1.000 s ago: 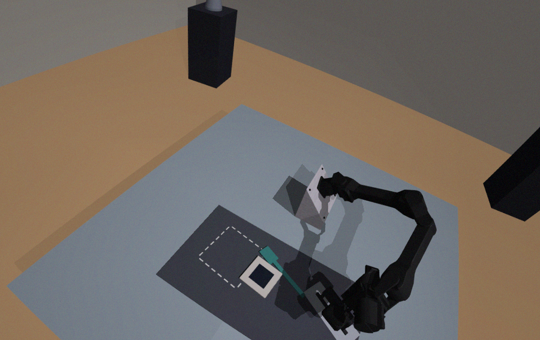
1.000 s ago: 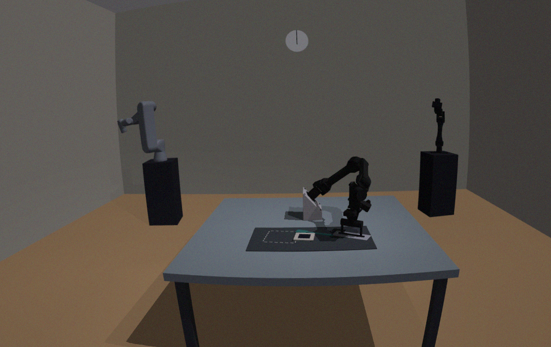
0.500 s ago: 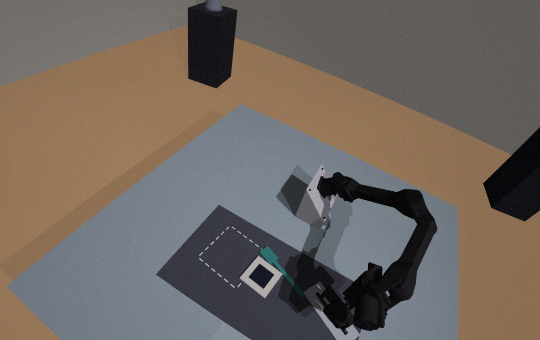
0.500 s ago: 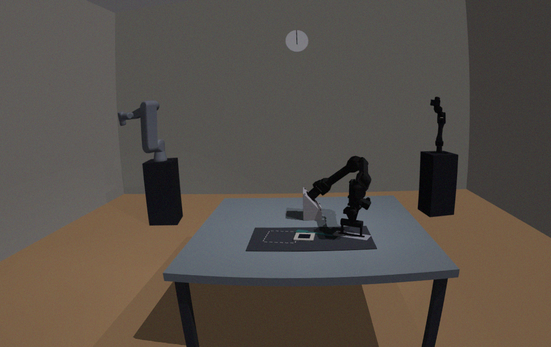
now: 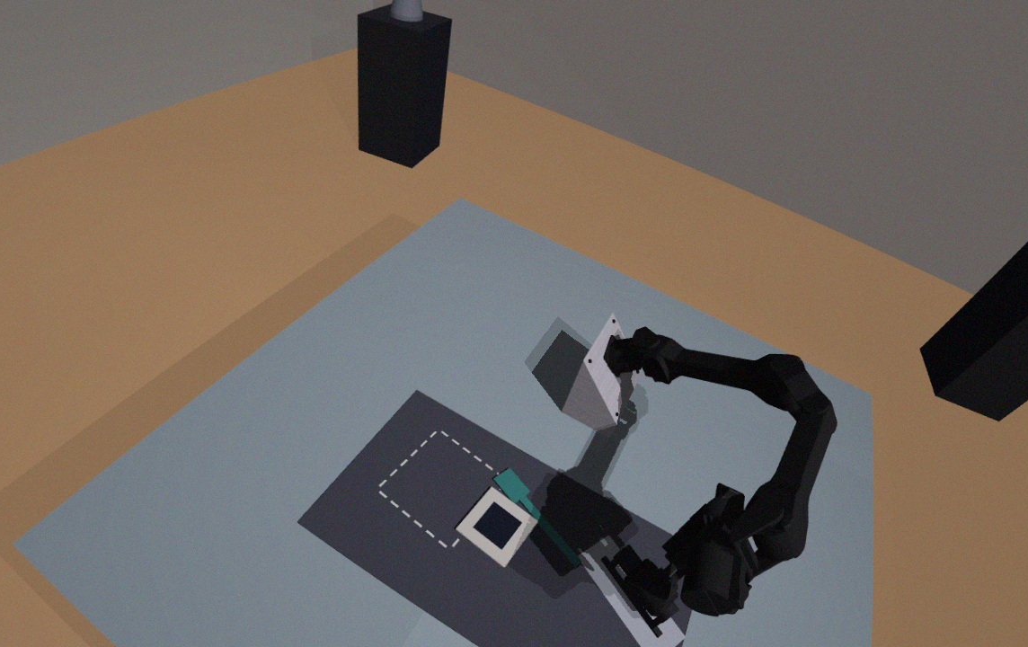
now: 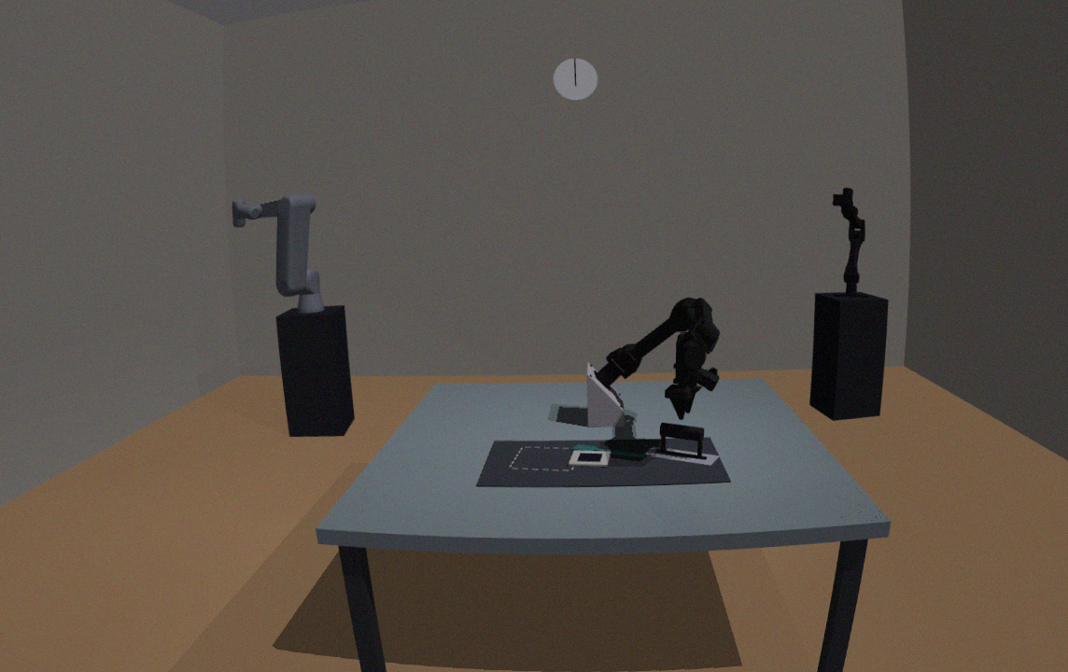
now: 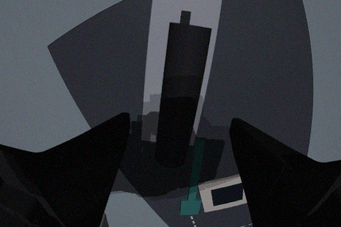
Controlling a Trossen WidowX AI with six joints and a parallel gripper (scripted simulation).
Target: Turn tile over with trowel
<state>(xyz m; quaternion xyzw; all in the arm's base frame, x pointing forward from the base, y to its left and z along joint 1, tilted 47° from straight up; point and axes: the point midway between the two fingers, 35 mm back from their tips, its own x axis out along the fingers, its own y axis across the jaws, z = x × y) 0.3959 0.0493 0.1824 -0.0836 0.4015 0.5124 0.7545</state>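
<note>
The dark mat lies 22 cm to the right of my gripper tip, 14 cm below it and 1 cm behind it. Round my gripper tip: square tile (26 cm to the right, 11 cm below, 2 cm behind); then teal trowel (21 cm to the right, 11 cm below, 8 cm behind).
</note>
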